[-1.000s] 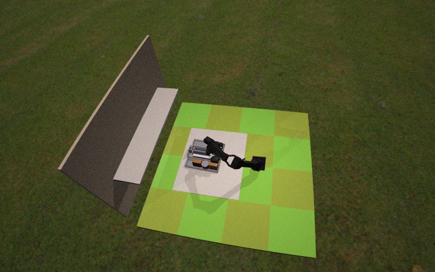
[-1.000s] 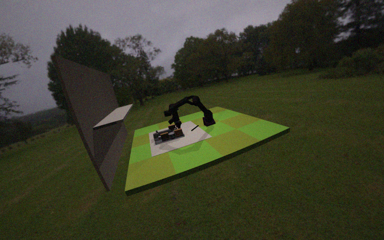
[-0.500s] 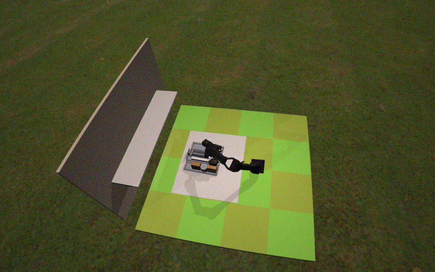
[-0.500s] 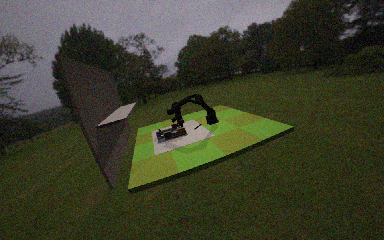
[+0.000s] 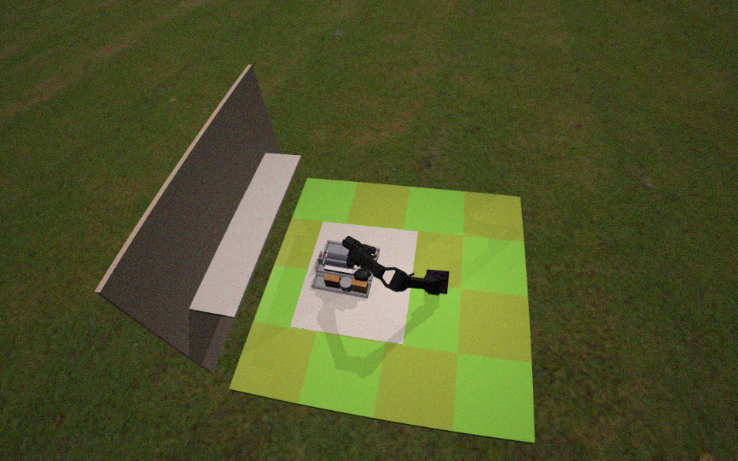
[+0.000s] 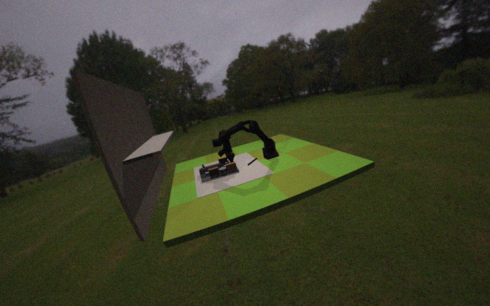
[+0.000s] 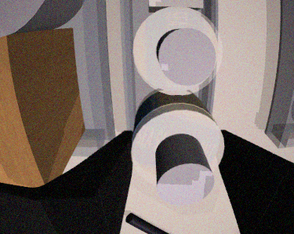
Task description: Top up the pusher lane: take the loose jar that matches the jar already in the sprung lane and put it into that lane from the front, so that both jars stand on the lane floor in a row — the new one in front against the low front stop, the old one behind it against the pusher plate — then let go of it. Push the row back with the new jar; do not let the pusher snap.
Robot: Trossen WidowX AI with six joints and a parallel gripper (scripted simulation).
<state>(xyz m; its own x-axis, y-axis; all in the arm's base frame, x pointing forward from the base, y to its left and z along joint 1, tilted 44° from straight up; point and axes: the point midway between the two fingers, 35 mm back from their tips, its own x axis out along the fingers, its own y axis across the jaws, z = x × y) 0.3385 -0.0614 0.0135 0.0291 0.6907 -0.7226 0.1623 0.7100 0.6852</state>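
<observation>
Now: the grey round tin 10 cm ahead of my gripper tip, 7 cm to the left of it and 2 cm below it. Also, from my gripper tip: thin black rod (17 cm behind, 1 cm to the left, 4 cm below); then grey sprung lane (14 cm ahead, 5 cm to the right, 3 cm below); then pusher plate (15 cm ahead, 5 cm to the right).
</observation>
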